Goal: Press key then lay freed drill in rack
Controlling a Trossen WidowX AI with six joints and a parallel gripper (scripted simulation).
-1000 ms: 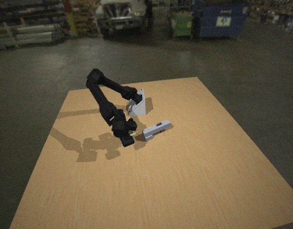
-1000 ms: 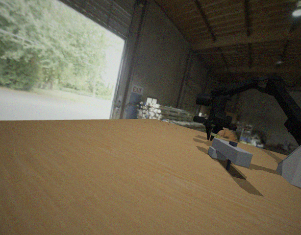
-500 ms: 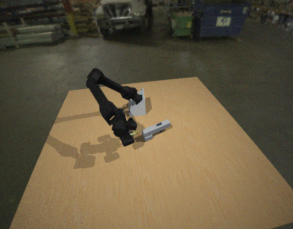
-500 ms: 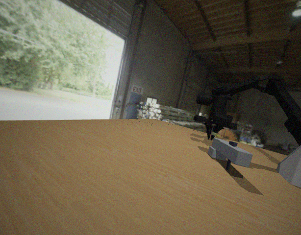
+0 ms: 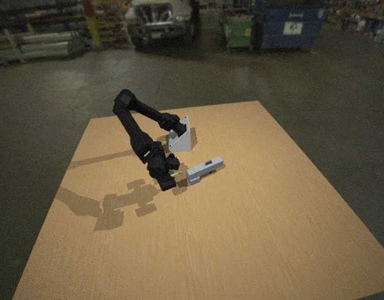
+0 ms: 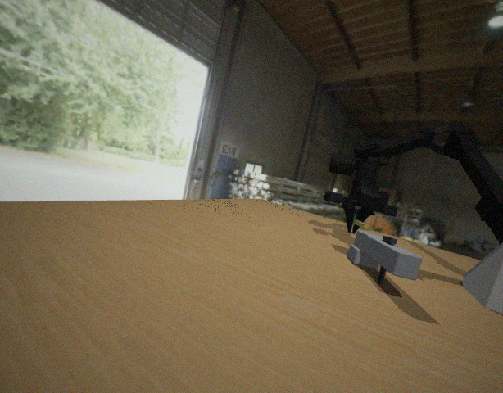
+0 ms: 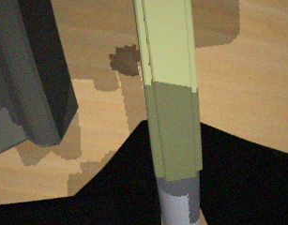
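Now: gripper tip 40 mm to the right of the drill, 40 mm below it and 10 mm past it. Also, from my gripper tip: grey block 190 mm to the left, 70 mm behind, 10 mm above; dark blue key 220 mm to the left, 80 mm behind, 10 mm above; dark grey rack 70 mm behind, 20 mm below, 10 mm to the left.
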